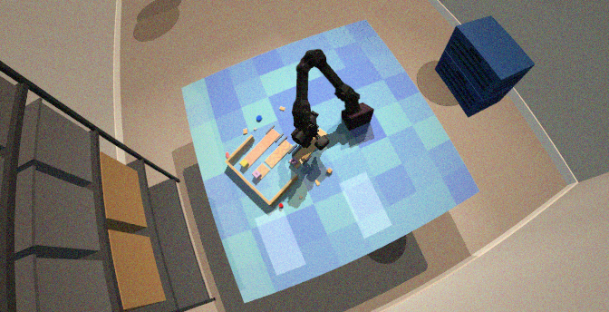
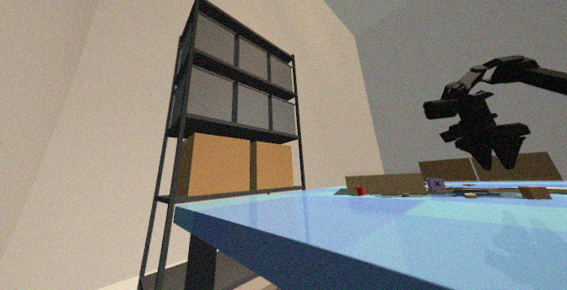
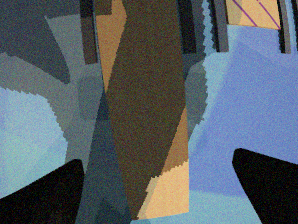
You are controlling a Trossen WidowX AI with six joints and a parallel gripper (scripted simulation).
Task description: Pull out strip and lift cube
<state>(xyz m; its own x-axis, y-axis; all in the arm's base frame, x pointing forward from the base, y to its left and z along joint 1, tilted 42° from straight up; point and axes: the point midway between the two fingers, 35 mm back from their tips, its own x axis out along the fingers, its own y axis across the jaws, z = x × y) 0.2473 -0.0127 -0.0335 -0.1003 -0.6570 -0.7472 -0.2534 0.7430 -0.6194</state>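
Now: the tan strip 5 cm below my gripper tip, 3 cm ahead of it and 1 cm to the left of it. From my gripper tip the other things lie so: red cube: 28 cm ahead, 21 cm to the left, 4 cm below.
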